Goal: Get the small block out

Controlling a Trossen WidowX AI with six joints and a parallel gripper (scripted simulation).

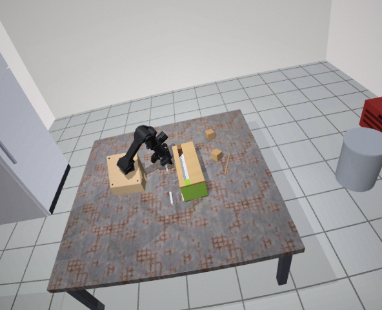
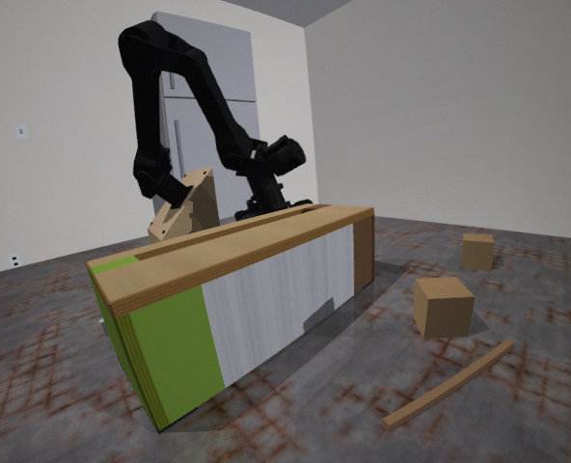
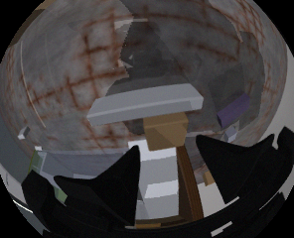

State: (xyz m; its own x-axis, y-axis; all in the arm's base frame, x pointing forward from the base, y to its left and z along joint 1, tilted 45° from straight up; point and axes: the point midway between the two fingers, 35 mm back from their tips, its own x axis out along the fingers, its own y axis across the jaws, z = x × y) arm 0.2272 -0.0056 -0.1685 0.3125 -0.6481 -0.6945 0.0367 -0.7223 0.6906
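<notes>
The tan block is 2 cm behind my gripper tip and 1 cm below it. Also, from my gripper tip: purple piece: 10 cm to the left, 2 cm below, 1 cm behind; then thin wooden stick: 36 cm ahead, 13 cm to the right, 2 cm below; then wooden box: 16 cm to the right, 7 cm ahead, 4 cm above.
</notes>
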